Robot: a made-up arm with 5 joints.
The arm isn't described. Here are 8 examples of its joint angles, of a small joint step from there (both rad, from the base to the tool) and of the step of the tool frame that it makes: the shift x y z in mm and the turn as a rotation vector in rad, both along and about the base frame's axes.
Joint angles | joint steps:
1: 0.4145 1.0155 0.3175 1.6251 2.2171 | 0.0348 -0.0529 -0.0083 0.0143 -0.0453
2: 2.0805 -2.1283 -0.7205 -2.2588 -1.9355 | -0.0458 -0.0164 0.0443 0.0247 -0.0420
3: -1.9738 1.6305 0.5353 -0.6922 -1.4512 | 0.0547 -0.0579 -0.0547 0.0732 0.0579
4: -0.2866 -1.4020 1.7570 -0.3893 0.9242 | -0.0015 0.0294 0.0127 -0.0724 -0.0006
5: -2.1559 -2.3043 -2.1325 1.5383 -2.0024 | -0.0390 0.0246 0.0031 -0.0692 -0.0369
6: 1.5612 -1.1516 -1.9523 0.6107 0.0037 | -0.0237 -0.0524 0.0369 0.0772 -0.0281
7: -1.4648 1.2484 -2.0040 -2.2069 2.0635 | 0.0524 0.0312 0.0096 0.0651 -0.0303
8: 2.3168 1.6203 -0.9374 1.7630 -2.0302 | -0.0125 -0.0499 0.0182 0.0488 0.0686
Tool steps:
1: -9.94 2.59 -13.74 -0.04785 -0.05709 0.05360
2: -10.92 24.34 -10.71 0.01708 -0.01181 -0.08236
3: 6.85 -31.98 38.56 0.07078 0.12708 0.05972
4: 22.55 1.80 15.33 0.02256 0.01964 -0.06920
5: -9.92 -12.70 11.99 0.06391 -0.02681 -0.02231
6: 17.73 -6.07 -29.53 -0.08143 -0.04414 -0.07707
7: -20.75 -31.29 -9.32 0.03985 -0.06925 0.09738
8: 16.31 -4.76 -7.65 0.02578 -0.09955 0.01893
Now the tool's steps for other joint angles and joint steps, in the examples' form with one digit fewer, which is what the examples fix.
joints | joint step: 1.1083 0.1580 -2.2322 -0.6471 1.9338 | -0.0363 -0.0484 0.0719 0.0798 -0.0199
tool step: -4.3 28.3 6.8 -0.0650 0.0171 0.0336
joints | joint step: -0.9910 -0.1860 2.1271 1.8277 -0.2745 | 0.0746 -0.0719 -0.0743 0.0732 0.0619
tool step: 14.4 -15.3 13.8 -0.0789 -0.0316 -0.0437
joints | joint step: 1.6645 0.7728 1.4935 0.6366 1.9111 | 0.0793 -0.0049 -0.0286 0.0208 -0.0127
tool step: 21.5 9.8 4.3 0.0005 0.0034 0.0492
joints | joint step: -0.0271 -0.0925 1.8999 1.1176 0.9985 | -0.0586 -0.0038 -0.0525 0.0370 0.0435
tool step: -11.3 50.4 -11.7 -0.0130 -0.0486 -0.1463
